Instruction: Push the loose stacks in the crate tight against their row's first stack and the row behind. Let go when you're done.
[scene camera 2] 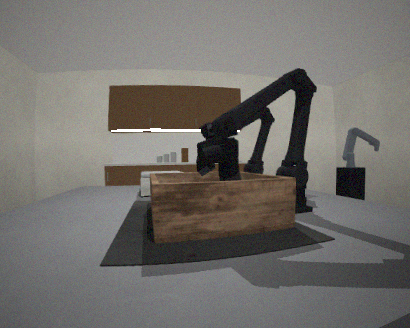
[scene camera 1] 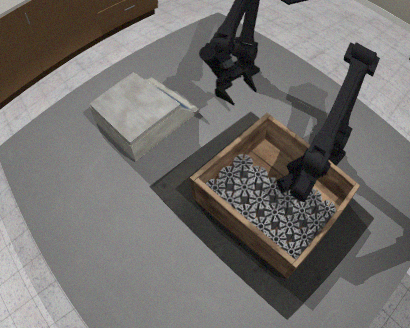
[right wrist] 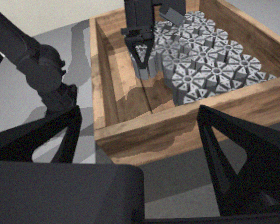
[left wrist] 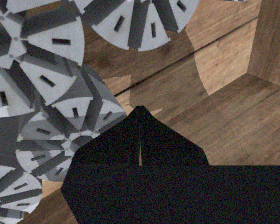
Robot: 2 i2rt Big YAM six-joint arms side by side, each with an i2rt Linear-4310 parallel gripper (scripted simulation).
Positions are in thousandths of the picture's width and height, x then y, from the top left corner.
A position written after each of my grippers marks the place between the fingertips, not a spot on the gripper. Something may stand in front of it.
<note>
In view: my left gripper (left wrist: 502, 502), my right gripper (right wrist: 498, 498), a wooden crate (scene camera 2: 455, 630) and a dark mat (scene camera 1: 696, 901).
The wooden crate shows as well in scene camera 1 (scene camera 1: 660, 441), in the right wrist view (right wrist: 488, 547) and in the left wrist view (left wrist: 741, 373). The dark mat also shows in scene camera 2 (scene camera 2: 326, 748). The left wrist view misses the dark mat: it is out of frame.
</note>
